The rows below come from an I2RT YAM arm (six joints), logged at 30 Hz.
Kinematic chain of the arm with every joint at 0, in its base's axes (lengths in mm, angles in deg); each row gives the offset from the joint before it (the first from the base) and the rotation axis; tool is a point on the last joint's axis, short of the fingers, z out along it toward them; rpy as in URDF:
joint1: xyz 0 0 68 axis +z
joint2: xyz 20 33.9 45.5 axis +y
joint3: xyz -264 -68.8 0 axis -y
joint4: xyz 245 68.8 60 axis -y
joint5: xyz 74 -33.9 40.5 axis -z
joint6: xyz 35.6 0 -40.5 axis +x
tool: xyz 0 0 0 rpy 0 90 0
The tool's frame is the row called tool.
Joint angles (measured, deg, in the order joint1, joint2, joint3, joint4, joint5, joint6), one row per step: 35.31 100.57 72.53 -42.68 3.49 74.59; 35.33 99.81 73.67 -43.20 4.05 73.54; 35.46 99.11 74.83 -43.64 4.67 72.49; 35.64 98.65 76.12 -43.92 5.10 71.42; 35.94 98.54 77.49 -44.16 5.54 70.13; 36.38 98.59 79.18 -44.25 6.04 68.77; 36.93 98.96 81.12 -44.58 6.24 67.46; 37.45 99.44 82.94 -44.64 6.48 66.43; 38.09 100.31 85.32 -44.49 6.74 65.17; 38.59 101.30 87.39 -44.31 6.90 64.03; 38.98 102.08 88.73 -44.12 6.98 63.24; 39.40 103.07 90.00 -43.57 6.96 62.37; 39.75 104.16 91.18 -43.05 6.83 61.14; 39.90 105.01 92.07 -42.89 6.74 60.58; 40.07 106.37 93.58 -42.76 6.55 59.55
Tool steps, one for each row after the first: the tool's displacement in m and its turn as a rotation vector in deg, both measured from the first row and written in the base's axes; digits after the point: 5 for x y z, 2 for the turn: 0.00091 0.00037 0.00968 0.04 -1.58 0.81; 0.00146 0.00126 0.01925 0.03 -3.23 1.69; 0.00242 0.00298 0.02828 0.18 -4.82 2.69; 0.00359 0.00577 0.03580 0.10 -6.27 3.98; 0.00516 0.00994 0.04425 0.12 -8.02 5.43; 0.00670 0.01525 0.05196 0.21 -9.36 7.05; 0.00854 0.02063 0.05867 0.38 -10.72 8.35; 0.01161 0.02805 0.06621 0.67 -12.45 9.92; 0.01482 0.03467 0.07136 0.83 -13.78 11.30; 0.01692 0.03965 0.07387 0.90 -14.59 12.32; 0.01960 0.04553 0.07496 1.07 -15.45 13.46; 0.02254 0.05120 0.07482 1.04 -16.14 14.92; 0.02500 0.05468 0.07421 1.00 -16.38 15.60; 0.02912 0.05986 0.07347 0.89 -16.73 16.75
